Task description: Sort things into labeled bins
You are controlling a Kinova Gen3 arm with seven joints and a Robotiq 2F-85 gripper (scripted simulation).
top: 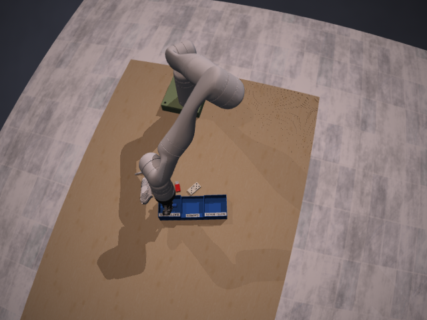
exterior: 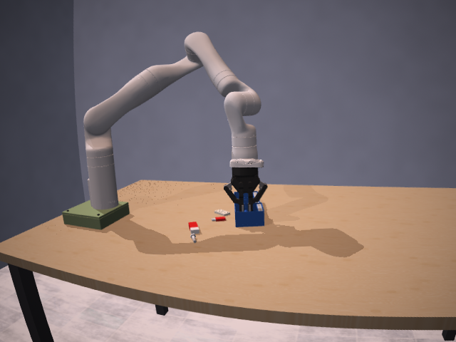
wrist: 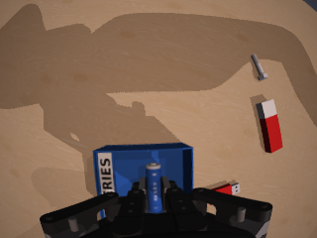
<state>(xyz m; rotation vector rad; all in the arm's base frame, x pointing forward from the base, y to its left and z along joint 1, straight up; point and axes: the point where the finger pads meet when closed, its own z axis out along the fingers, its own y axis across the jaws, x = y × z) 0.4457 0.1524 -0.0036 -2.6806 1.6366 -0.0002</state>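
Right now the blue battery is 2 cm below my hand. Round my hand: white domino: 11 cm behind, 4 cm to the left, 3 cm below; then blue bin row: 8 cm to the left, 3 cm behind, 2 cm below; then red object: 9 cm behind, 3 cm below, 2 cm to the right.
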